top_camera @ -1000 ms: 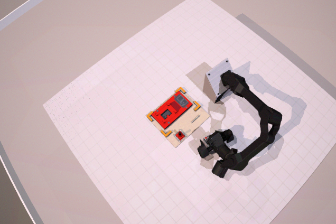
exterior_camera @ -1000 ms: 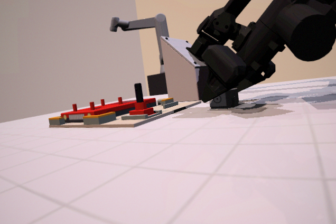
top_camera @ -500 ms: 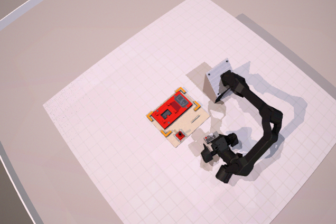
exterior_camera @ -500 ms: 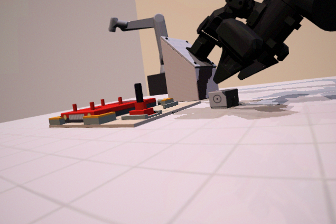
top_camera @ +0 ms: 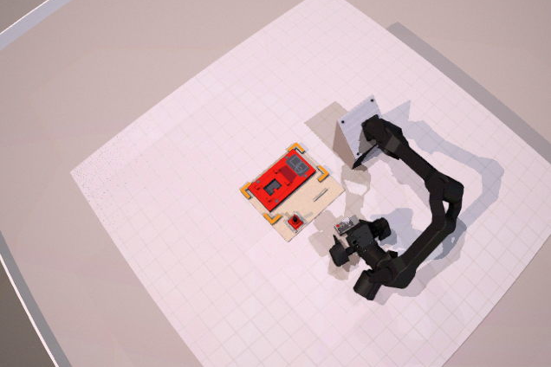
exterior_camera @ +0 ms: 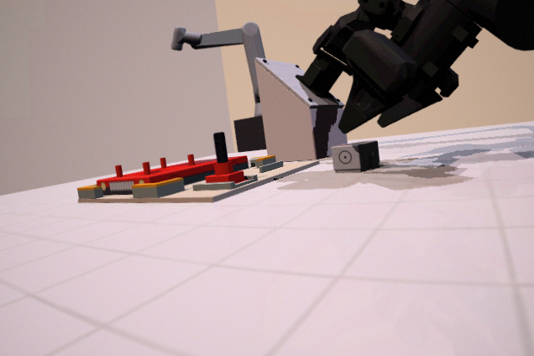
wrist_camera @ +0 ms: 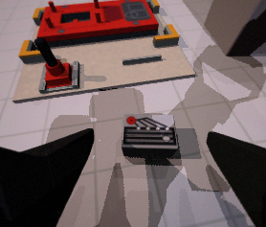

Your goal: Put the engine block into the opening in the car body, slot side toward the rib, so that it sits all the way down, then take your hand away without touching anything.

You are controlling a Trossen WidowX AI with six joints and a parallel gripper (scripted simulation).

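Right now the engine block is 10 mm to the right of my gripper tip and 30 mm below it.
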